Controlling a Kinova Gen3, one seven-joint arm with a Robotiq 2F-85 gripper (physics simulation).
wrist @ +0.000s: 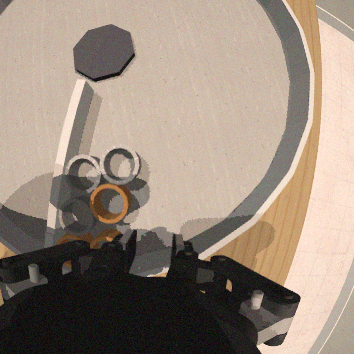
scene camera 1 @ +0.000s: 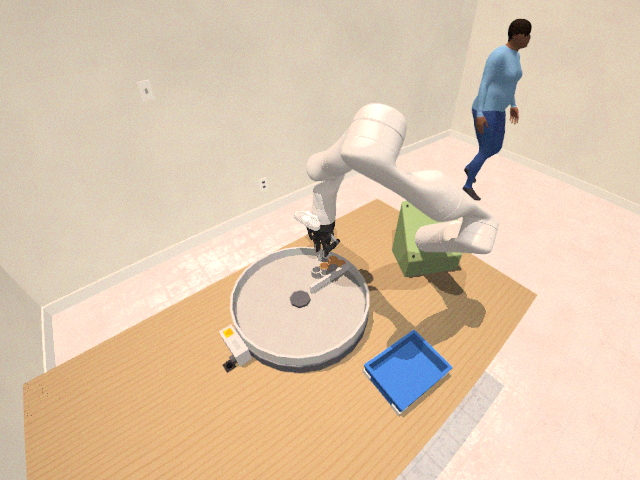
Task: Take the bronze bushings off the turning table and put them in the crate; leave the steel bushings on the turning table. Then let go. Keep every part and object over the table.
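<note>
The grey turning table carries the bushings near its rim. In the wrist view a bronze bushing stands close to three steel bushings. Two more bronze bushings are partly hidden behind the gripper's left finger linkage. In the scene view the bushings are small and crowded. The blue crate stands apart from the turning table, with no bushing visible inside. My gripper is partly open and empty, above the rim side of the turning table, beside the bronze bushings.
A straight grey bar lies over the turning table beside the bushings, towards the dark hub. The table's raised rim surrounds them. A green block stands near the arm's base. A small control box adjoins the turning table. A person stands beyond.
</note>
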